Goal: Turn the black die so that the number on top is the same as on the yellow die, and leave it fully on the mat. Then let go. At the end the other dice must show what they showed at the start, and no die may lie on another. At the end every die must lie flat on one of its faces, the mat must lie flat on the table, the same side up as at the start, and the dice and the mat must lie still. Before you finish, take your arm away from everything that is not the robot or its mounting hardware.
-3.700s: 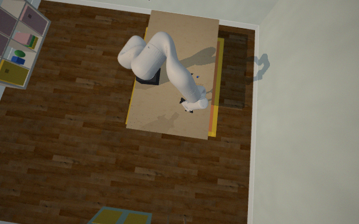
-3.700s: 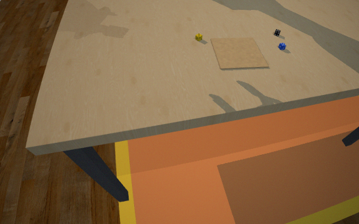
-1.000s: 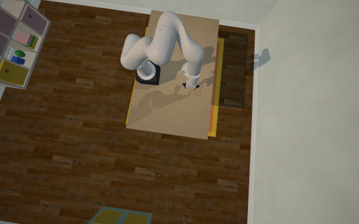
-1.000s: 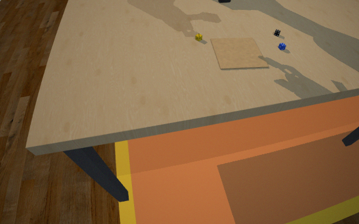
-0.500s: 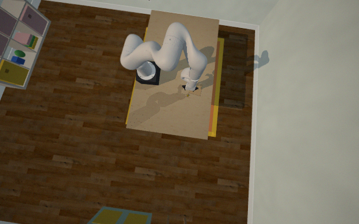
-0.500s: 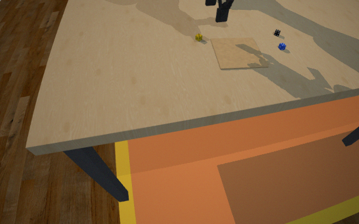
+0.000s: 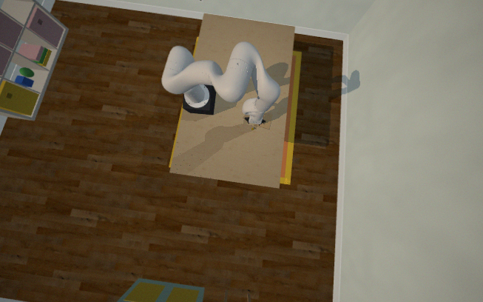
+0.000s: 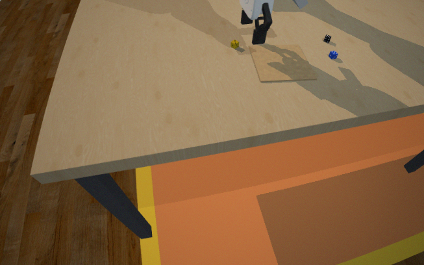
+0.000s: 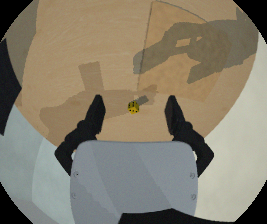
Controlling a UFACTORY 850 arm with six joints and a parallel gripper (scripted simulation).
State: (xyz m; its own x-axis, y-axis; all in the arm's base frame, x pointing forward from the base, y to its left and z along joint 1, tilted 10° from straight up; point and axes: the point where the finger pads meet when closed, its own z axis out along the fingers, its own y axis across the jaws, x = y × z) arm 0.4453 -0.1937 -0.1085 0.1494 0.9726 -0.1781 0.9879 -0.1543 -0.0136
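Now: the yellow die 1 cm behind my hand, 4 cm to the right of it and 4 cm below it. Round my hand: tan mat: 9 cm ahead, 4 cm to the left, 5 cm below; blue die: 11 cm ahead, 19 cm to the left, 4 cm below; black die: 4 cm ahead, 23 cm to the left, 4 cm below.
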